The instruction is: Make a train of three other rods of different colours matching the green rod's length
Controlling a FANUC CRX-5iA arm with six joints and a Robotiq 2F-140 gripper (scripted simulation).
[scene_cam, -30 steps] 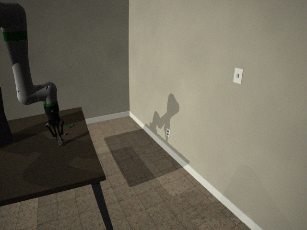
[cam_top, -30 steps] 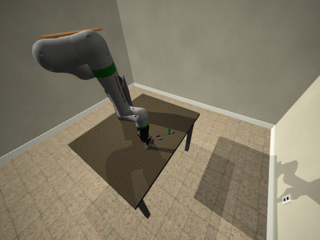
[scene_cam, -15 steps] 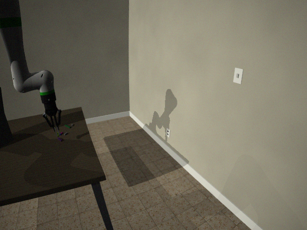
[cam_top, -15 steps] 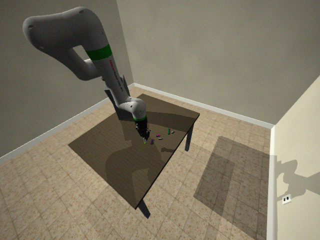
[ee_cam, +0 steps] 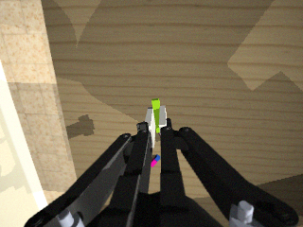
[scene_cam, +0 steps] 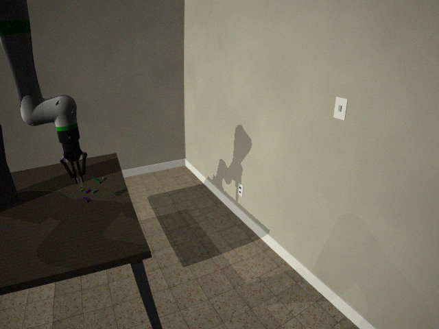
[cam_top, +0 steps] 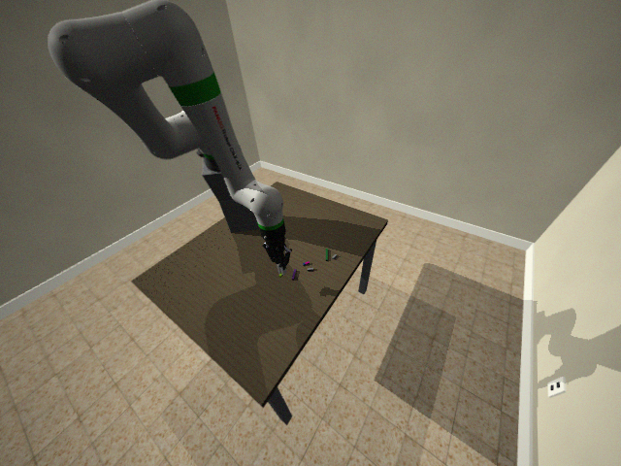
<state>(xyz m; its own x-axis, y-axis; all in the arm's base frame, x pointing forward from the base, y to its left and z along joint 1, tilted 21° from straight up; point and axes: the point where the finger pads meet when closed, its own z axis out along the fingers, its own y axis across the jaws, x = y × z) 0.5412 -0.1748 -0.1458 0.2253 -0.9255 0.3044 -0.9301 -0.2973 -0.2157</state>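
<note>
The magenta rod is 17 cm to the left of my hand and 13 cm below it. The rest, counted from my hand: blue rod (1 cm behind, 15 cm to the left, 13 cm below); lime rod (3 cm below); purple rod (1 cm behind, 7 cm to the left, 13 cm below).
</note>
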